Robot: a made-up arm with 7 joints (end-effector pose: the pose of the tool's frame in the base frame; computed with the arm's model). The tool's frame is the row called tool.
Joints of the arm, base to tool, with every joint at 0 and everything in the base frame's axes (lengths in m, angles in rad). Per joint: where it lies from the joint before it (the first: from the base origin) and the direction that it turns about. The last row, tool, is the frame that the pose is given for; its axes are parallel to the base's.
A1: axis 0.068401 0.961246 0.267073 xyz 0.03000 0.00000 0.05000
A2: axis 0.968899 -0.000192 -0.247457 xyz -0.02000 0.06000 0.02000
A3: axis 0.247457 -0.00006 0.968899 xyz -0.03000 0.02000 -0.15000
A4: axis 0.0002 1 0.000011 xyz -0.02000 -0.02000 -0.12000
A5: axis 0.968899 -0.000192 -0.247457 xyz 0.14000 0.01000 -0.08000
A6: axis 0.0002 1 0.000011 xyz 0.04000 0.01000 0.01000
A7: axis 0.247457 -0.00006 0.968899 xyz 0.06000 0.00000 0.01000
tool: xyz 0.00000 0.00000 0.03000
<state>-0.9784 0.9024 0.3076 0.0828 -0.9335 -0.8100 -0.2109</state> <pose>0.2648 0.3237 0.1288 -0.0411 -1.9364 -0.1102</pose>
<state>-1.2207 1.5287 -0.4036 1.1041 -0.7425 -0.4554 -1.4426</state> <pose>0.2287 0.4709 0.2156 0.7733 -0.1758 -0.7253</pose>
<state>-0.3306 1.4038 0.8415 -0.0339 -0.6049 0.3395 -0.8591</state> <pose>0.1861 0.3588 0.2634 0.7308 -0.4466 -0.4197</pose>
Working (the frame after each row of the table, in the pose's form):
after A1: 0.0300 0.0000 0.0500 -0.0226 -0.3178 -0.0883
after A2: 0.0103 0.0621 0.0622 1.3832 -0.3278 -0.2013
after A3: 0.0326 0.2147 0.0559 1.3467 -0.8989 0.5184
after A4: 0.0667 0.3304 0.0307 1.3590 -0.9266 0.4968
after A5: 0.1605 0.3808 0.1522 0.7631 -1.0742 0.3011
after A6: 0.1667 0.3756 0.1939 0.6829 -0.7536 0.4146
after A7: 0.2018 0.3749 0.2435 0.7308 -0.4466 -0.4197

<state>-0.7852 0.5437 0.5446 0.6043 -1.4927 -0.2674 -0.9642</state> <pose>0.3291 0.3892 -0.1395 -0.8207 -1.3862 -0.1899</pose>
Working (the frame after each row of the table, in the pose's form):
after A1: 0.0300 0.0000 0.0500 -0.0537 -0.7548 -0.2097
after A2: 0.0148 0.0645 0.0525 0.4976 -0.7946 -0.1332
after A3: 0.0992 0.1476 -0.0464 0.3997 -0.9142 0.4108
after A4: 0.1791 0.1868 -0.1318 0.2513 -0.3260 0.4953
after A5: 0.3098 0.2794 -0.1527 -1.2306 -0.6553 0.5111
after A6: 0.3312 0.3160 -0.1532 -1.1723 -0.8808 0.6826
after A7: 0.3528 0.3709 -0.1384 -0.8207 -1.3862 -0.1899

